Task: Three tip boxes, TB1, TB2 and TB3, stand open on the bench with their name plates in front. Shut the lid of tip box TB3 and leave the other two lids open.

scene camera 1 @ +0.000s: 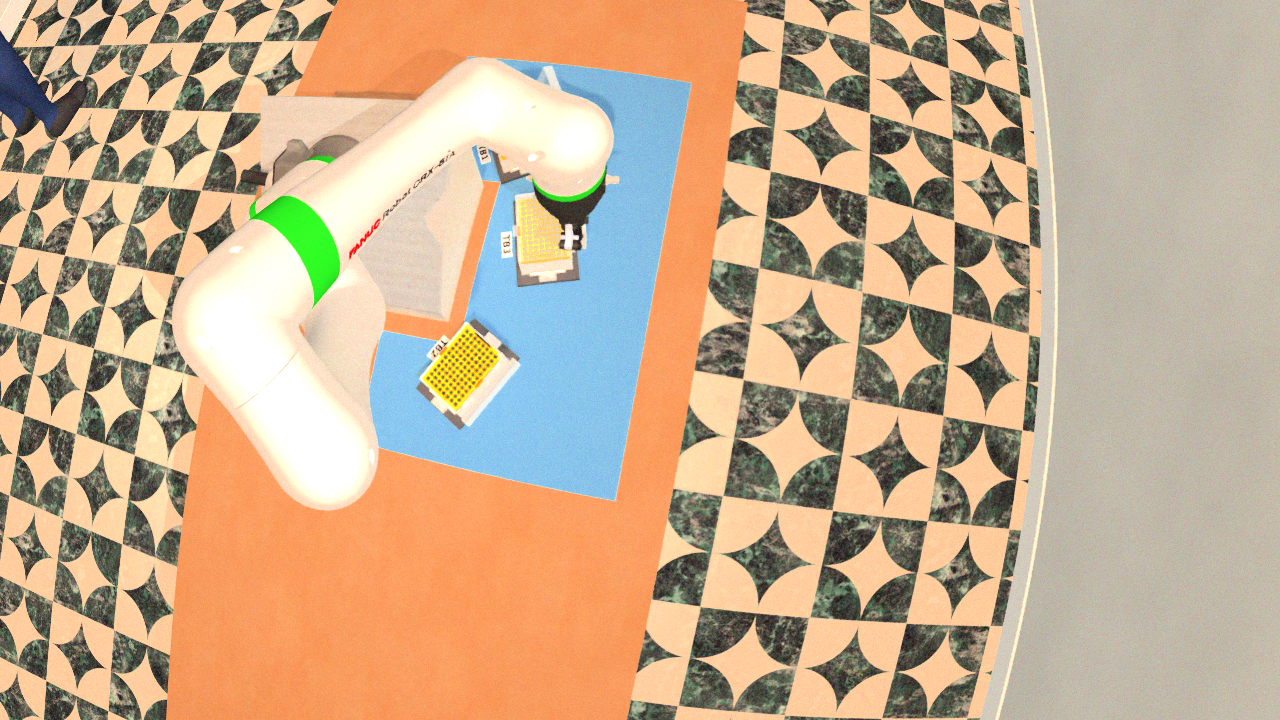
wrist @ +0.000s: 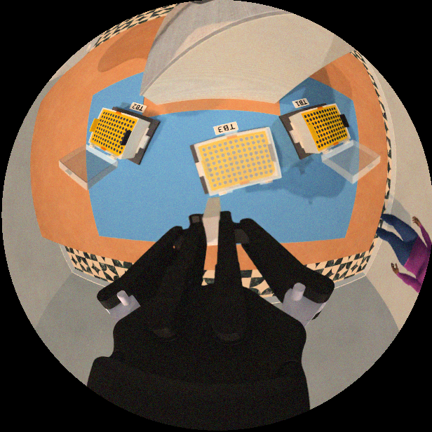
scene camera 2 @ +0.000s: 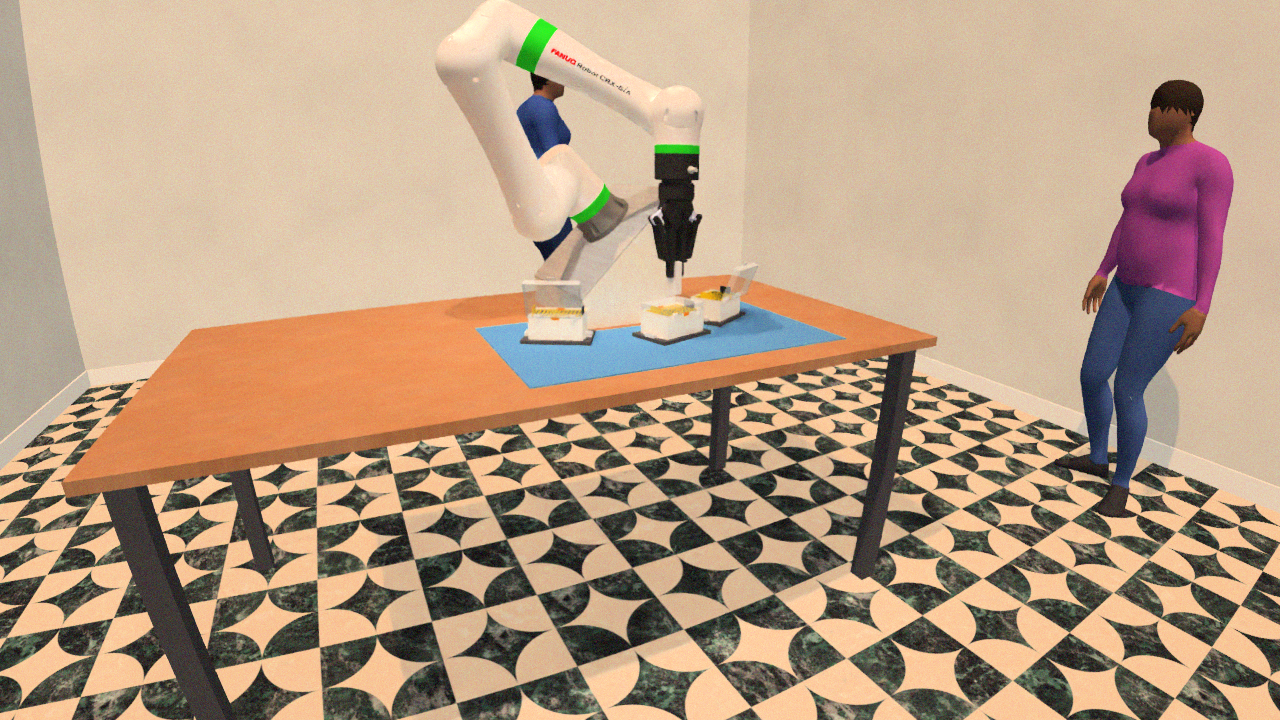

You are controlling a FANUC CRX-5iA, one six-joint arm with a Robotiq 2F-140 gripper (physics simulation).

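Places are measured from the arm's base along level axes (x ahead, y left, z up), in centimetres.
Where they show: gripper, between the fingertips: (scene camera 2: 674, 293); arm's base, origin of its link: (scene camera 2: 607, 221).
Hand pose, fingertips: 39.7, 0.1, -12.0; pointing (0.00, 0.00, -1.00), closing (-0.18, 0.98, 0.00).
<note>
Each offset is from my fingertips to the centre of the thing, as dx, dy, dz. "pt": to the spot under its first point. Level surfaces: height alone.
Tip box TB3 {-7.8, +2.8, -7.4} (scene camera 1: 543, 231) (scene camera 2: 671, 322) (wrist: 237, 160) stands in the middle of the three, behind its name plate {pt -13.2, +1.1, -11.1} (scene camera 1: 505, 243) (wrist: 225, 128). Its clear lid lies down over the yellow rack, which shows pale through it; whether it is fully seated I cannot tell. Tip box TB2 {-14.6, -21.4, -8.0} (scene camera 1: 459, 367) (scene camera 2: 556, 325) (wrist: 112, 131) has its lid {pt -6.2, -25.3, +0.3} (scene camera 2: 552, 295) (wrist: 87, 167) open. Tip box TB1 {-18.3, +20.6, -8.0} (scene camera 1: 512, 168) (scene camera 2: 718, 307) (wrist: 325, 129), partly hidden by the arm in scene camera 1, has its lid (scene camera 2: 742, 279) (wrist: 351, 161) open. My gripper (scene camera 1: 571, 238) (scene camera 2: 674, 271) (wrist: 214, 207) is shut and empty, pointing down at TB3's lid edge away from the plate.
The boxes stand on a blue mat {dz -11.4} (scene camera 1: 554, 429) (scene camera 2: 554, 367) (wrist: 150, 210) on the orange bench {dz -11.7} (scene camera 1: 402, 582) (scene camera 2: 313, 385). The arm's pale pedestal (wrist: 225, 65) rises on the name-plate side. A person in magenta (scene camera 2: 1163, 223) (wrist: 415, 255) stands beyond the bench; one in blue (scene camera 2: 541, 120) stands behind the arm.
</note>
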